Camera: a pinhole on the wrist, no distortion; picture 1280 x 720 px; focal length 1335.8 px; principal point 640.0 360.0 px. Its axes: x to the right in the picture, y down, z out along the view. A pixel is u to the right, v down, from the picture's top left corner.
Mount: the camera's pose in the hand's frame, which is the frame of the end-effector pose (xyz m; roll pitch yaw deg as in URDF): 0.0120 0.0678 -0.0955 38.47 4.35 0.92
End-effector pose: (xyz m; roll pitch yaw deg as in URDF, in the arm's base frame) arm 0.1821 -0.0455 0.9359 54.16 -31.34 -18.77
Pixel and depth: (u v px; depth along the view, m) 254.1 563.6 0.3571
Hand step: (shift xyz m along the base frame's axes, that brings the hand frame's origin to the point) -0.1516 -0.2109 0.0008
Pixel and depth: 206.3 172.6 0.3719
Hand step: -0.1191 -0.2339 -0.1007
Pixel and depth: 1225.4 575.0 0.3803
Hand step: 0.0674 -0.2899 0.1393
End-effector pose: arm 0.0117 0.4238 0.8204 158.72 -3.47 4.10
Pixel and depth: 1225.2 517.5 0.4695
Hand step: 0.2663 0.0791 -0.3185
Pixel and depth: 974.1 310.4 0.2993
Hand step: 0.1112 0.0796 -0.1558
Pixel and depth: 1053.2 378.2 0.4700
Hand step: 0.2010 0.1207 -0.3129
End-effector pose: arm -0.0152 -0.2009 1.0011 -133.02 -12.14 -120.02
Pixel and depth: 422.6 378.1 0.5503
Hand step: 0.3929 -0.1925 -0.0460
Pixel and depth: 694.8 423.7 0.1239
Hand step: -0.0072 -0.0250 0.0056
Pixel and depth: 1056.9 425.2 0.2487
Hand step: 0.0546 -0.1556 0.0099
